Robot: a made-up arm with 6 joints. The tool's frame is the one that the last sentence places.
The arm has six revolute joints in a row. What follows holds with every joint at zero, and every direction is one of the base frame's.
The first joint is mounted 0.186 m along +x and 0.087 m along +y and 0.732 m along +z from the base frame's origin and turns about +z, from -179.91 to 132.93 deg.
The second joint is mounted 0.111 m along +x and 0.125 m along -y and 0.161 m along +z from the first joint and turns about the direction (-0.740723, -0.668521, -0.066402), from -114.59 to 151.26 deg.
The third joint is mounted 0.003 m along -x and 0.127 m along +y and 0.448 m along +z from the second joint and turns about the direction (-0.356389, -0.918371, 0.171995), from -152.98 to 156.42 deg.
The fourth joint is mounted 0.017 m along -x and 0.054 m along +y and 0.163 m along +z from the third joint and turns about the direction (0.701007, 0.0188, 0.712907), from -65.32 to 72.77 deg.
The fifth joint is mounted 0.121 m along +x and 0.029 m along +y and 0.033 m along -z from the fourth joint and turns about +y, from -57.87 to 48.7 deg.
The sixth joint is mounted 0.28 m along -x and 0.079 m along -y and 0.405 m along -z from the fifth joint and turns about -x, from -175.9 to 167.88 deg.
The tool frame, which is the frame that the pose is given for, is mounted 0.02 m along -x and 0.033 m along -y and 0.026 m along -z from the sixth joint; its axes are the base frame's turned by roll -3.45, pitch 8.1 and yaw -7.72 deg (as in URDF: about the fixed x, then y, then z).
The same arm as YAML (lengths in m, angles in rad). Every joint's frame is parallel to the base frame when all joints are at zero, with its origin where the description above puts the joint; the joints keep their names.
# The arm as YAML. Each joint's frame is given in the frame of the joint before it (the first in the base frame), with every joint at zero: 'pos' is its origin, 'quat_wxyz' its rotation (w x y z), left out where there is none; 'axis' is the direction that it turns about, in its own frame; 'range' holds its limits. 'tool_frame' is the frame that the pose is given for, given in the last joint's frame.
length_unit: m
angle_unit: rad
joints:
  - joint: joint 1
    pos: [0.186, 0.087, 0.732]
    axis: [0.0, 0.0, 1.0]
    range: [-3.14, 2.3201]
  - joint: joint 2
    pos: [0.111, -0.125, 0.161]
    axis: [-0.740723, -0.668521, -0.066402]
    range: [-2.0, 2.64]
  - joint: joint 3
    pos: [-0.003, 0.127, 0.448]
    axis: [-0.356389, -0.918371, 0.171995]
    range: [-2.67, 2.73]
  - joint: joint 4
    pos: [-0.017, 0.054, 0.163]
    axis: [0.701007, 0.0188, 0.712907]
    range: [-1.14, 1.2701]
  - joint: joint 5
    pos: [0.121, 0.029, -0.033]
    axis: [0.0, 1.0, 0.0]
    range: [-1.01, 0.85]
  - joint: joint 6
    pos: [-0.28, -0.079, -0.405]
    axis: [-1.0, 0.0, 0.0]
    range: [-3.07, 2.9301]
tool_frame:
  pos: [-0.02, -0.033, -0.026]
  quat_wxyz: [0.994932, -0.025207, 0.072456, -0.064999]

